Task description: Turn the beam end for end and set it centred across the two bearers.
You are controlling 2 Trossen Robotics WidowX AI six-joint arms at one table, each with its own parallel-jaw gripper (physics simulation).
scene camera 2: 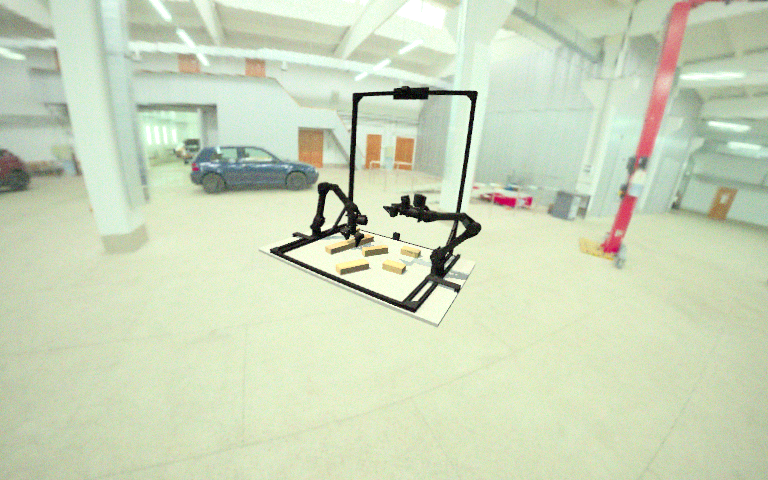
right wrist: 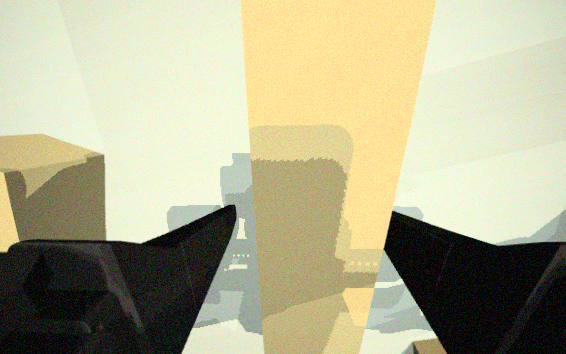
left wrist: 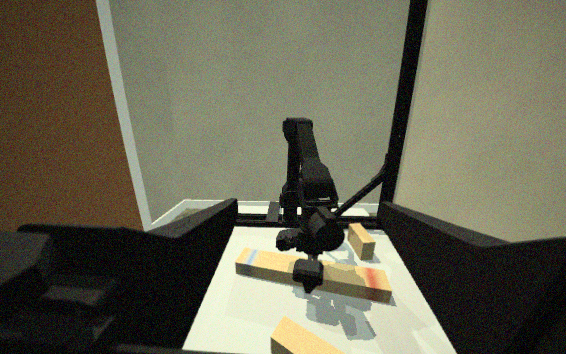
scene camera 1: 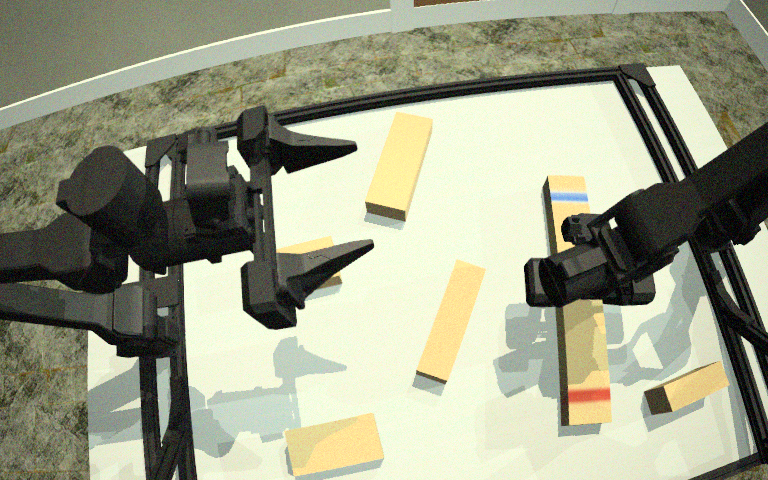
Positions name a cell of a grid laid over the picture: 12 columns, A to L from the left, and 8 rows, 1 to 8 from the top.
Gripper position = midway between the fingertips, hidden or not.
Observation:
The left gripper (scene camera 1: F4) is open, holding nothing. The right gripper (scene camera 1: I6) is open and holds nothing. Also in view: a long beam (scene camera 1: J7).
The long beam also shows in the right wrist view (right wrist: H3) and in the left wrist view (left wrist: H7). The left gripper is seen too in the left wrist view (left wrist: G5). The right gripper shows as well in the right wrist view (right wrist: G5) and in the left wrist view (left wrist: G7).

